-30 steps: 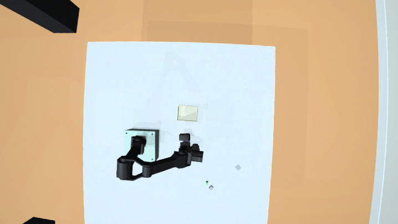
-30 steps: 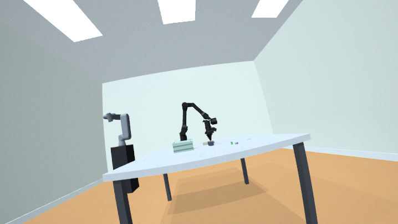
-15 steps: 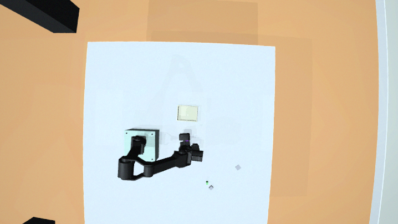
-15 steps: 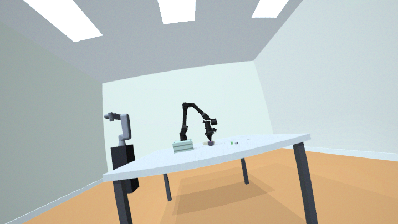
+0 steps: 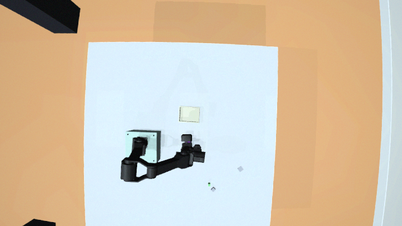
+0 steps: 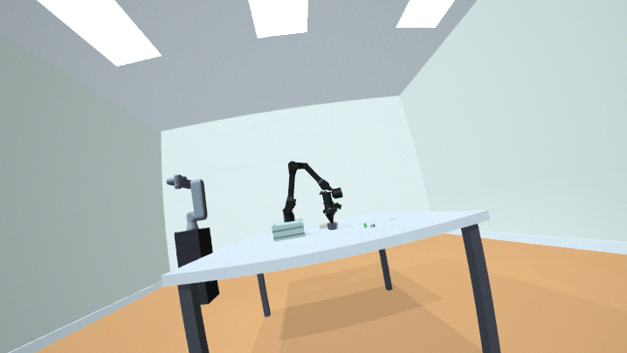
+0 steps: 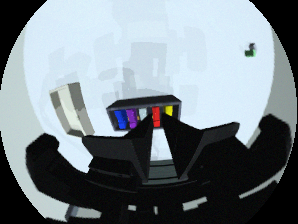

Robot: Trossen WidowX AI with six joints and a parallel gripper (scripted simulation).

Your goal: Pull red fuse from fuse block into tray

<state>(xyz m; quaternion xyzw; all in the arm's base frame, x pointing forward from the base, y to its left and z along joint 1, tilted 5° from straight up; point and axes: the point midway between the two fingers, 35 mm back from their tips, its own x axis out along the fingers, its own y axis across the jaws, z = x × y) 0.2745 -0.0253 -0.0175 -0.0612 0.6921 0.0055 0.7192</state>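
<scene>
The red fuse lies 1 cm below my gripper tip. From my gripper tip the other things lie so: green piece (24 cm to the right, 15 cm ahead, 2 cm below); cream tray (21 cm to the left, 3 cm below, 1 cm behind).
</scene>
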